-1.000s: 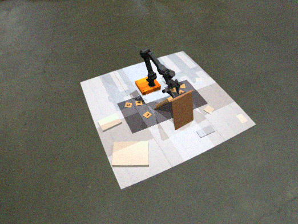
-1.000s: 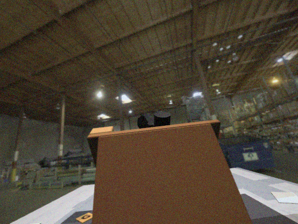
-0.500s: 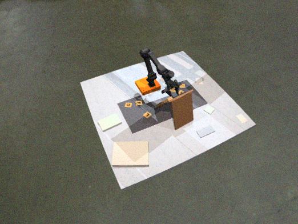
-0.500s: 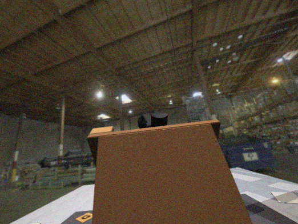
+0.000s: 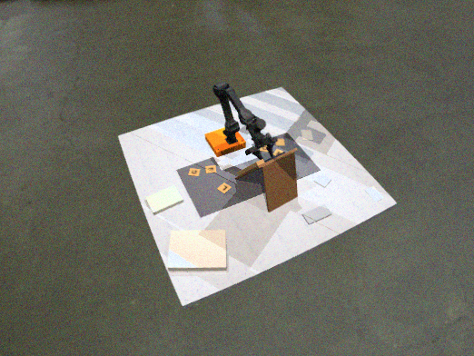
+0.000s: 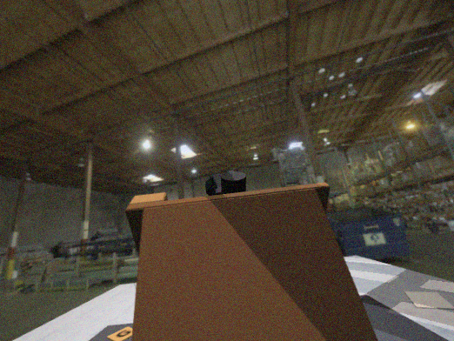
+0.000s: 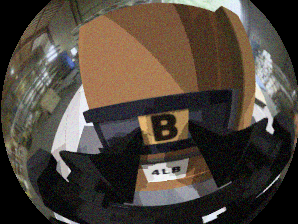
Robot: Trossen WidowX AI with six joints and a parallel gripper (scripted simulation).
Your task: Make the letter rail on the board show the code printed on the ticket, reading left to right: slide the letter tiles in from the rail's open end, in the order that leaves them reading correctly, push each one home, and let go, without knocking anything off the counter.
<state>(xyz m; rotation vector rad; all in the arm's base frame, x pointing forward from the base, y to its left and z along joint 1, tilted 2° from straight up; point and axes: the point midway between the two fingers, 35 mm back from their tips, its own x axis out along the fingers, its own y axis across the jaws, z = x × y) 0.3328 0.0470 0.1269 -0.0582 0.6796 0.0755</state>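
Right now the white ticket is 8 cm below my gripper tip and 6 cm behind it. The rest, counted from my gripper tip: dark mat (16 cm below, 15 cm behind, 6 cm to the right); then grey plate (34 cm ahead, 16 cm below, 11 cm to the left).
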